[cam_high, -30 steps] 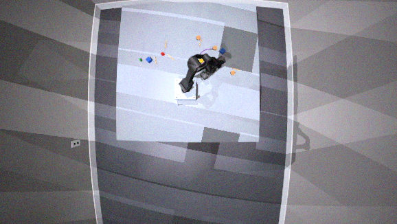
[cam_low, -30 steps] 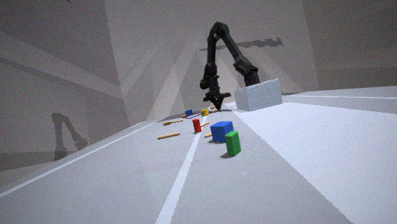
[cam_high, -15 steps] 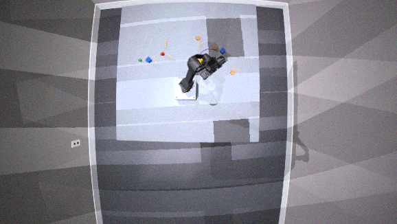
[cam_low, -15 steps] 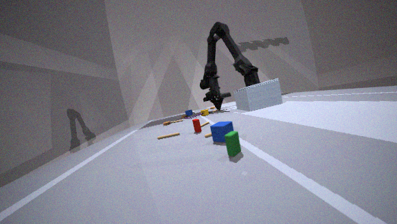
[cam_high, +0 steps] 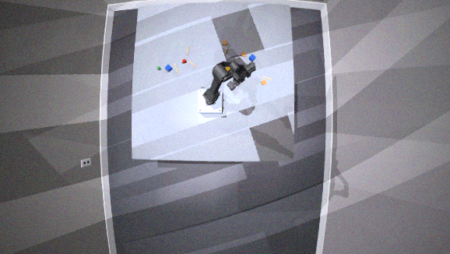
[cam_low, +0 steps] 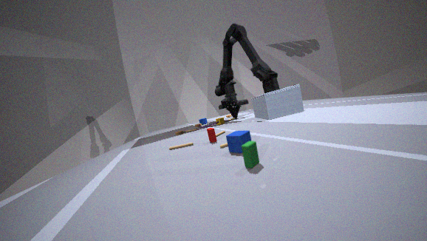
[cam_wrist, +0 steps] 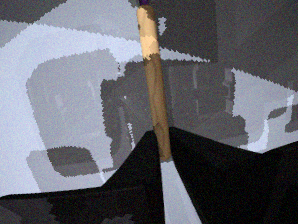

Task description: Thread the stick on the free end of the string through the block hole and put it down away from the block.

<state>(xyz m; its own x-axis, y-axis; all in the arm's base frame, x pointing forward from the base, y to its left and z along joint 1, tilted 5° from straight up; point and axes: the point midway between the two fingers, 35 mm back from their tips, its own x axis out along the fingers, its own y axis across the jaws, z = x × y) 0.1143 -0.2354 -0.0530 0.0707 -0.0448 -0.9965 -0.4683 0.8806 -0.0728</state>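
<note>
Right now my gripper tip is 40 mm short of the thin wooden stick, 20 mm to the right of it and 10 mm below it. Round my gripper tip: yellow wooden block 110 mm ahead, 60 mm to the left, 20 mm above; round orange button 210 mm ahead, 90 mm to the right, 10 mm above; red block 370 mm to the left, 250 mm ahead, 20 mm above.
</note>
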